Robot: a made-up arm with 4 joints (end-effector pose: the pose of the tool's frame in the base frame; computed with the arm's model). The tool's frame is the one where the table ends. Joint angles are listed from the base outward.
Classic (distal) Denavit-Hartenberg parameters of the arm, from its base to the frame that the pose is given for. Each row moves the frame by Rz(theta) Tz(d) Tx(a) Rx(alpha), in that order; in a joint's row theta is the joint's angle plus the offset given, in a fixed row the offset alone. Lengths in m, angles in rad.
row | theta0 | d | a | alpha
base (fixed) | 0 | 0.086 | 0 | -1.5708
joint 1 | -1.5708 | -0.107 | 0.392 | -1.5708
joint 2 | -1.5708 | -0.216 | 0.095 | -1.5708
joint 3 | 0 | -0.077 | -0.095 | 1.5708
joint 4 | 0 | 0.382 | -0.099 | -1.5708
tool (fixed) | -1.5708 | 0.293 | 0 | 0
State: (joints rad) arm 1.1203 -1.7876 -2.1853 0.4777
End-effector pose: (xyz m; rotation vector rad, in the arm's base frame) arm 0.0532 0.0348 0.8846 -0.9612 -1.0703 -0.3739
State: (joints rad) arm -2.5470 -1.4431 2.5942 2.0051
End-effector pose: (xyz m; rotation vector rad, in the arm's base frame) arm 0.4273 -0.3226 0.0465 0.3266 0.0611 0.0575
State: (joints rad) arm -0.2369 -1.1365 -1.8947 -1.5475
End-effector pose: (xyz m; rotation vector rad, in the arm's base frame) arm -0.3129 -0.2195 0.7336 -1.3515 0.4274 -2.4590
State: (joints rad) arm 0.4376 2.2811 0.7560 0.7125
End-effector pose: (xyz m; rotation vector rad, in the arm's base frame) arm 0.4549 -0.2290 0.3271 2.8037 -0.6985 0.1570
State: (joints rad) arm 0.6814 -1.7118 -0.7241 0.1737
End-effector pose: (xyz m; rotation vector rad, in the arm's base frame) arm 0.3712 0.1334 0.6881 -1.5034 -0.1004 0.0466
